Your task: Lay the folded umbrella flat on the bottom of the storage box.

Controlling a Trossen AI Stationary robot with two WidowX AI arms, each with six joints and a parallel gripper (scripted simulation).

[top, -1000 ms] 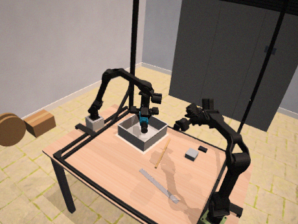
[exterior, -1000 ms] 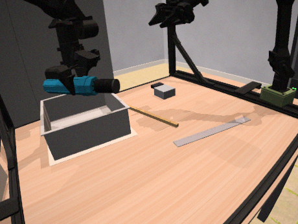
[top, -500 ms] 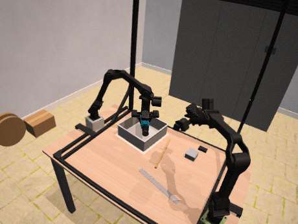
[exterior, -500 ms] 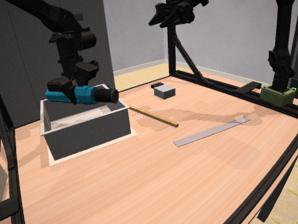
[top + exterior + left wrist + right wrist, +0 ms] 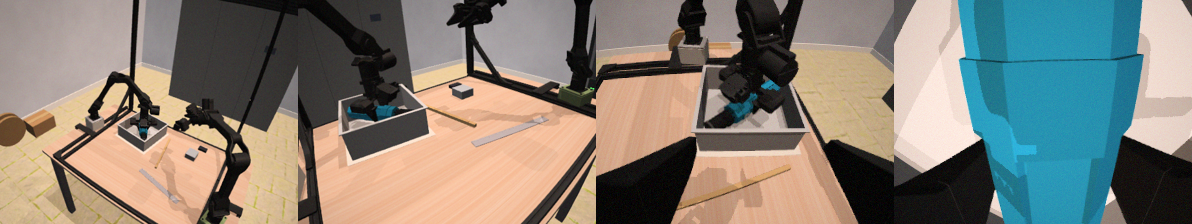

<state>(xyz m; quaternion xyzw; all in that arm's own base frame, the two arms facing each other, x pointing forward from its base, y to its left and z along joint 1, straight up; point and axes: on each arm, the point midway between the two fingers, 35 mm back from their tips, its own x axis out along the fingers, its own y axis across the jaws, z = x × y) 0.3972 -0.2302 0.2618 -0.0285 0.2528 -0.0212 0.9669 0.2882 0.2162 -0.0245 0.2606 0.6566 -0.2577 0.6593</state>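
Now: the grey storage box 2 cm below my right hand. Also, from my right hand: thin wooden stick (22 cm to the left, 7 cm below, 2 cm ahead); grey block (37 cm to the left, 10 cm behind, 5 cm below); folded umbrella (1 cm below).
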